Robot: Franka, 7 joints.
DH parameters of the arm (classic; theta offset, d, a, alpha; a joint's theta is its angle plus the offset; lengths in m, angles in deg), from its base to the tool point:
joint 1: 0 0.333 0 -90
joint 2: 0 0 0 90
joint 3: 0 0.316 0.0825 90
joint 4: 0 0 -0.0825 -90
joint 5: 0 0.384 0 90
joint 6: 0 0 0.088 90
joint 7: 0 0.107 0 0
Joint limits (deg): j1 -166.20..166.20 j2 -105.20..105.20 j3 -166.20..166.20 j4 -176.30..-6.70 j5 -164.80..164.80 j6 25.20..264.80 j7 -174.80..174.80
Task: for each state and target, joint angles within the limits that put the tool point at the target. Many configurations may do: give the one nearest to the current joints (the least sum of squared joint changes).
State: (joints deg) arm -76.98 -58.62 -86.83 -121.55 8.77 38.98 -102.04
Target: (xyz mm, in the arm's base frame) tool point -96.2 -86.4 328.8
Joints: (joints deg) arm -70.59 -57.61 -85.93 -165.54 6.09 39.84 -102.04
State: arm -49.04 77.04 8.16 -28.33 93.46 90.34 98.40
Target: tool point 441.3 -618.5 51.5
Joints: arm -62.90 89.20 0.98 -36.29 91.40 90.53 98.40
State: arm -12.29 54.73 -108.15 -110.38 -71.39 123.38 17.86
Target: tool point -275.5 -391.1 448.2
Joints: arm -22.04 49.09 -104.07 -135.78 -69.24 122.49 17.86
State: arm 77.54 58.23 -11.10 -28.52 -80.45 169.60 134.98
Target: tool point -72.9 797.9 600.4
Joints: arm 92.63 56.06 -6.78 -25.88 -79.46 167.85 134.98
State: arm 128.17 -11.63 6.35 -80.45 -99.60 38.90 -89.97
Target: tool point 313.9 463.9 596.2
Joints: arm 88.76 14.75 -21.82 -95.65 -95.79 50.17 -89.97
